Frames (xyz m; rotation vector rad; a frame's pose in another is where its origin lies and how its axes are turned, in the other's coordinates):
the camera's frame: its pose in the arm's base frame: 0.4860 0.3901 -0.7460 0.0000 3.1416 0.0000
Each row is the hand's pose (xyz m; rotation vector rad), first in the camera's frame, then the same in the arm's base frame.
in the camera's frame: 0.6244 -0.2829 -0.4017 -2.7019 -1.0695 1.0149
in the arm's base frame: -0.1384 0.1072 -0.3443 0.8548 0.0825 2.2756
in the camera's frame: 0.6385 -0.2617 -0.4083 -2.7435 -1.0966 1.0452
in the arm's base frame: -0.1525 0.1284 -0.3377 0.8639 0.0099 2.2676
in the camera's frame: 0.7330 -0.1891 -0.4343 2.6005 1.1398 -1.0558
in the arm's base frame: -0.2470 0.2010 -0.3117 0.8904 -0.1436 2.1931
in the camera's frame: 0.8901 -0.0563 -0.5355 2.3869 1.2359 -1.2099
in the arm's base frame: -0.4041 0.3338 -0.2105 1.0253 -0.2430 2.0226
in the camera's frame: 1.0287 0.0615 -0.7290 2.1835 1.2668 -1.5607
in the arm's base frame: -0.5427 0.4516 -0.0170 1.3100 -0.2169 1.8327
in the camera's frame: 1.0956 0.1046 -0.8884 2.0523 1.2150 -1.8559
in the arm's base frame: -0.6096 0.4947 0.1424 1.5499 -0.1511 1.7139
